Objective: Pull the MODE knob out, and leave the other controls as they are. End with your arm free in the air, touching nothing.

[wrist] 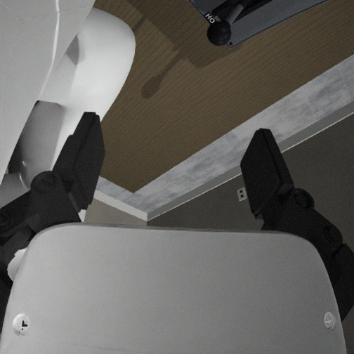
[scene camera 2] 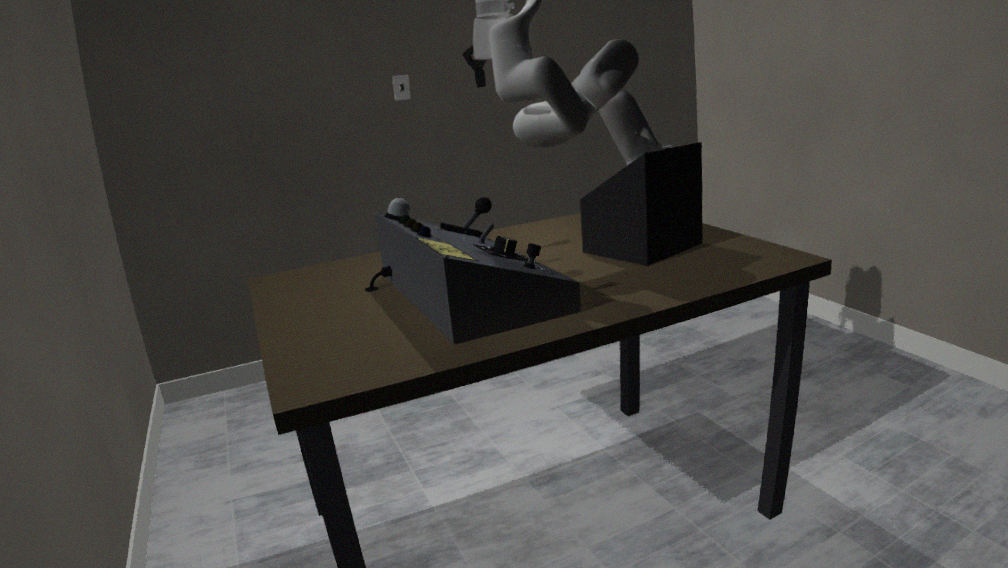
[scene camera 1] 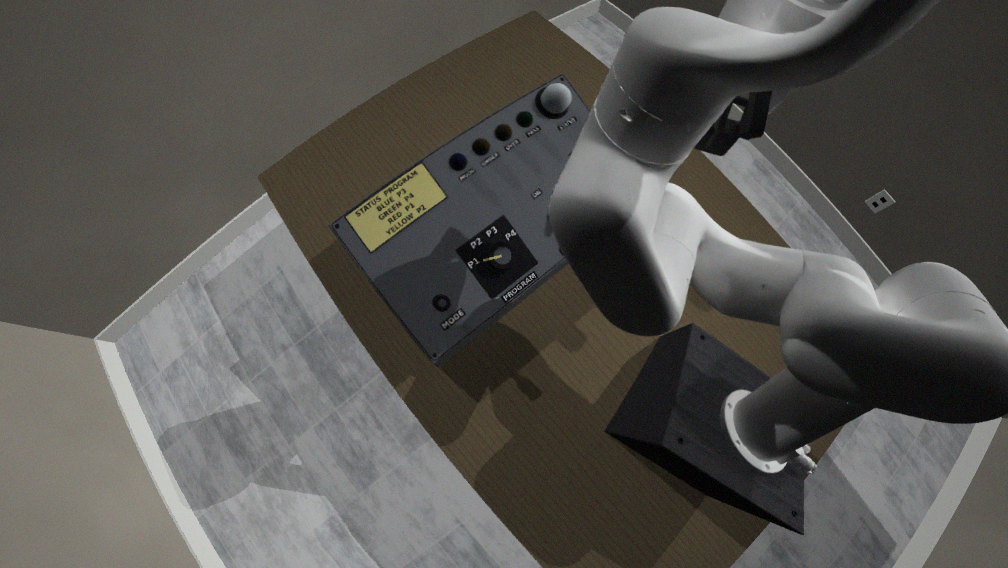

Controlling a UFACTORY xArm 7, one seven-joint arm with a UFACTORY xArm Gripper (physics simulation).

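Seen in the pictures: arm's base, origin of the base link: (scene camera 2: 648,166) (scene camera 1: 752,432).
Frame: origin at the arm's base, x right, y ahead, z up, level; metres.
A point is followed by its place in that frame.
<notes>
The MODE knob (scene camera 1: 441,302) {x -0.128, y 0.463, z -0.076 m} (scene camera 2: 533,252) {x -0.137, y 0.473, z -0.089 m} is a small black knob at the near left corner of the grey control panel (scene camera 1: 486,201) {x 0.046, y 0.527, z -0.090 m} (scene camera 2: 514,292) {x -0.183, y 0.555, z -0.136 m}. In scene camera 2 it stands up from the panel face on a thinner stem. My gripper (scene camera 1: 737,134) (scene camera 2: 474,69) (wrist: 176,138) is open and empty, high in the air and well apart from the panel and the knob. The PROGRAM knob (scene camera 1: 501,255) {x -0.010, y 0.447, z -0.089 m} (scene camera 2: 505,246) {x -0.027, y 0.462, z -0.099 m} has its yellow line towards P1. A lever with a black ball (scene camera 2: 482,205) {x 0.203, y 0.365, z -0.058 m} (wrist: 219,32) leans beside the HOLD label; my arm hides it in scene camera 1.
A white dome (scene camera 1: 555,98) {x 0.247, y 0.549, z -0.020 m} (scene camera 2: 398,207) {x 0.243, y 0.567, z -0.029 m}, several dark round lights and a yellow label (scene camera 1: 396,207) {x -0.065, y 0.620, z -0.061 m} (scene camera 2: 446,247) {x -0.048, y 0.609, z -0.064 m} are on the panel. A small toggle (scene camera 2: 486,232) {x 0.103, y 0.423, z -0.098 m} stands between the lever and the PROGRAM knob. My arm's black base block (scene camera 1: 648,395) {x -0.032, y 0.133, z -0.091 m} (scene camera 2: 613,218) {x -0.007, y 0.135, z -0.106 m} stands on the table (scene camera 2: 317,338) {x 0.058, y 0.859, z -0.207 m}.
</notes>
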